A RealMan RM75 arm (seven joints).
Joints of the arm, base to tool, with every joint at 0 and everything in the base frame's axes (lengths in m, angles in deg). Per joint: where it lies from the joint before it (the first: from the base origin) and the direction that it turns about. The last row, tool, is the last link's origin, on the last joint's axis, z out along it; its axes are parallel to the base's.
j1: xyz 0 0 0.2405 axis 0 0 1
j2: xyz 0 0 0 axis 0 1 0
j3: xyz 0 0 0.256 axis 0 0 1
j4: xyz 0 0 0 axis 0 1 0
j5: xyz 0 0 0.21 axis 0 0 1
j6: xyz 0 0 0 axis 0 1 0
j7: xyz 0 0 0.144 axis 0 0 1
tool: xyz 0 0 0
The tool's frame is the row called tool.
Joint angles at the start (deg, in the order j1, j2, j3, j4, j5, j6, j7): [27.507 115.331 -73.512 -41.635 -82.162 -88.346 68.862]
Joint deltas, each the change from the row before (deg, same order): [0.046 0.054 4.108 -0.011 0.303 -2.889 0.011]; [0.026 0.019 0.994 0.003 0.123 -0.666 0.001]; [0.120 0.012 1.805 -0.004 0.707 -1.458 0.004]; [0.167 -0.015 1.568 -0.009 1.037 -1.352 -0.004]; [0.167 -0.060 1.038 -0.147 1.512 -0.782 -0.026]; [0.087 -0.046 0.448 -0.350 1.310 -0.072 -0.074]
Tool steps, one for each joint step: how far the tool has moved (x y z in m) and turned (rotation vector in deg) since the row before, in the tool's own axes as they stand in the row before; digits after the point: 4 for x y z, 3 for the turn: [-0.0093 -0.0030 -0.0097 0.993 -3.264 -0.380]; [-0.0025 -0.0008 -0.0022 0.276 -0.828 -0.125]; [-0.0062 -0.0015 -0.0039 0.399 -2.030 -0.357]; [-0.0068 -0.0017 -0.0032 0.376 -2.170 -0.466]; [-0.0071 -0.0025 -0.0021 0.590 -2.124 -0.646]; [-0.0054 -0.0026 -0.0007 0.664 -1.412 -0.717]
